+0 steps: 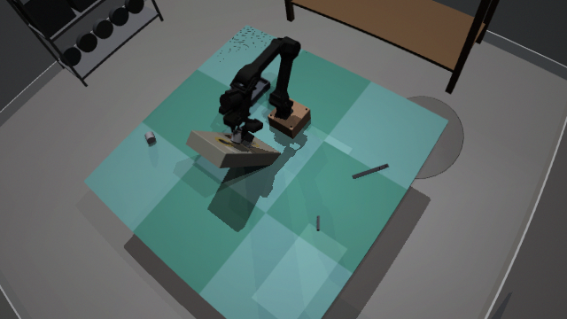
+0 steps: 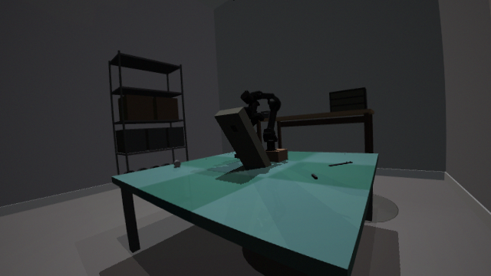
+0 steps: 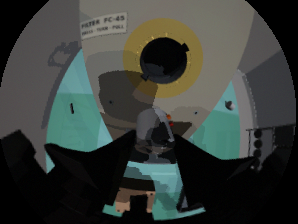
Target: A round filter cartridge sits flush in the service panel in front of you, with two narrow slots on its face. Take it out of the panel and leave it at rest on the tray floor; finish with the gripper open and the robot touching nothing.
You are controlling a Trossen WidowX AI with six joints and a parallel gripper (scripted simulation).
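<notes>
Right now my gripper tip is 36 cm past the dark square tray, 26 cm to the left of it and 23 cm above it. Also, from my gripper tip: grey round filter cartridge right at my gripper tip; then short rod 7 cm ahead, 42 cm to the left, 23 cm below.
</notes>
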